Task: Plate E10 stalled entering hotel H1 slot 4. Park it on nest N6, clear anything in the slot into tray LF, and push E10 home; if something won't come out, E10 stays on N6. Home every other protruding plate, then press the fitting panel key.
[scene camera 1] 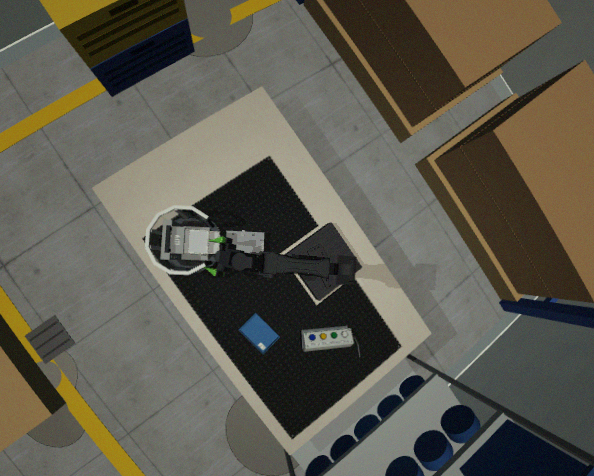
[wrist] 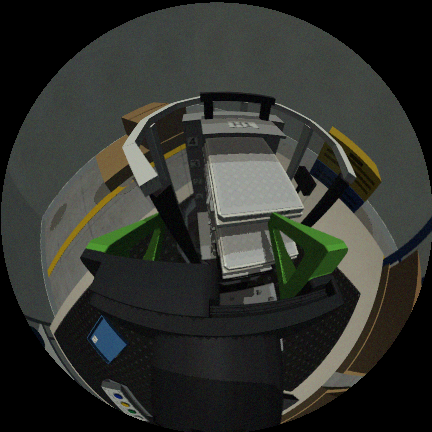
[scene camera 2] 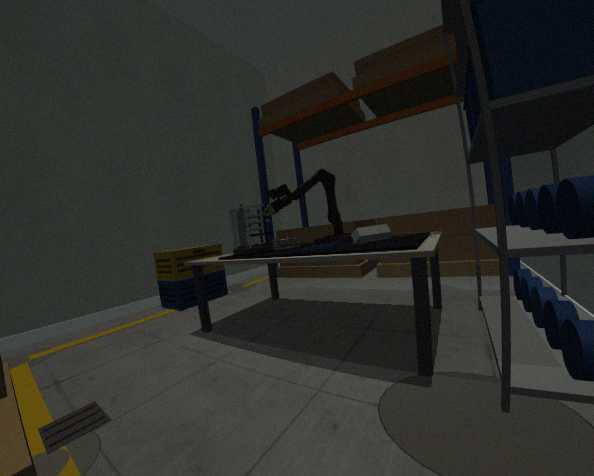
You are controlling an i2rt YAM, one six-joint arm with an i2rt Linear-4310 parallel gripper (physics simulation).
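Places are measured from the arm's base along level axes (x right, y down, z ahead), in centimetres.
Where they show: gripper, fingertip midpoint: (scene camera 1: 205, 253) (wrist: 216, 217) (scene camera 2: 262, 215); arm's base, link origin: (scene camera 2: 339, 235).
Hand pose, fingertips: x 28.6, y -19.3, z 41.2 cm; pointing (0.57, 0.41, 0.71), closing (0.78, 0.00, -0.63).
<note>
Things, the pixels of their centre, and the offset from my fingertips. Level surfaces: height alone.
- Hotel H1, body centre: (wrist: 237, 196) (scene camera 1: 188, 241) (scene camera 2: 250, 228) dx +7.9, dy +7.6, dz +4.4 cm
- pale plate, body centre: (wrist: 246, 168) (scene camera 1: 190, 241) dx +6.4, dy -0.4, dz +2.6 cm
- grey nest fixture, body centre: (wrist: 247, 325) (scene camera 1: 244, 245) (scene camera 2: 285, 242) dx -3.6, dy +19.3, dz -14.4 cm
- blue tray-like item, body centre: (wrist: 104, 341) (scene camera 1: 259, 333) (scene camera 2: 321, 246) dx -40.8, dy +22.2, dz -1.7 cm
- black mat, surface height: dy +23.0 cm
- key panel, body centre: (scene camera 1: 327, 339) (scene camera 2: 371, 233) dx -58.4, dy +18.9, dz -26.8 cm
Hotel H1 (wrist: 242, 127) (scene camera 2: 246, 225) stands at the table's far left end. A pale plate (wrist: 255, 185) (scene camera 1: 198, 241) sticks out at its top level, by the slot 4 mark; its label is not readable. Another plate (wrist: 245, 247) protrudes lower down. My gripper (wrist: 216, 217) (scene camera 1: 215, 256) (scene camera 2: 269, 211) is open and empty at the hotel's front. In the wrist view its right finger overlaps the lower plate and its left finger is left of the stack. A grey nest fixture (scene camera 1: 252, 241) (wrist: 262, 295) lies before the hotel. Slot 4's inside is hidden.
A pale ring rail (scene camera 1: 148, 227) (wrist: 140, 162) on dark posts surrounds the hotel. A blue tray-like item (scene camera 1: 258, 332) (wrist: 106, 340) lies on the black mat (scene camera 1: 225, 320). A key panel (scene camera 1: 327, 345) (wrist: 120, 392) with blue, yellow, green and white keys is near it.
</note>
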